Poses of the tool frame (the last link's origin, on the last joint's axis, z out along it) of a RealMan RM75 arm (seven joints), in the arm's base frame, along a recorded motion.
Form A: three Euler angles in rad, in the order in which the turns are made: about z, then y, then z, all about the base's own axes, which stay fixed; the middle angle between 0 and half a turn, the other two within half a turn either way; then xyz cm.
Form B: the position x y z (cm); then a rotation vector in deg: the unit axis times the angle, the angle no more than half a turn. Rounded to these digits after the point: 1 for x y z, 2 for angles.
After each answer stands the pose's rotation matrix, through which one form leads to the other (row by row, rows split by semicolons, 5 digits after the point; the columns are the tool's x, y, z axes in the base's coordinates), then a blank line. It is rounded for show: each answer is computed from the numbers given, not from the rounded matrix.
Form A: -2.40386 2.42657 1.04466 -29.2 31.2 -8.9
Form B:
-29.2 31.2 -8.9 -142.78 -22.09 -33.92
0.86225 0.38486 0.32926; 0.14540 -0.81081 0.56696; 0.48517 -0.44099 -0.75508

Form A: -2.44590 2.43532 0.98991 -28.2 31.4 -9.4
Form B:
-28.2 31.4 -9.4 -144.18 -21.36 -35.75
0.85626 0.37413 0.35615; 0.13649 -0.82886 0.54255; 0.49818 -0.41596 -0.76079

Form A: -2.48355 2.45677 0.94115 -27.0 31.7 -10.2
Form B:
-27.0 31.7 -10.2 -146.17 -20.83 -36.68
0.85515 0.36054 0.37247; 0.13516 -0.84874 0.51124; 0.50046 -0.38684 -0.77453

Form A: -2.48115 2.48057 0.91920 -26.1 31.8 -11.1
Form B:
-26.1 31.8 -11.1 -147.82 -19.23 -36.00
0.86583 0.33424 0.37232; 0.12362 -0.86397 0.48814; 0.48483 -0.37662 -0.78936

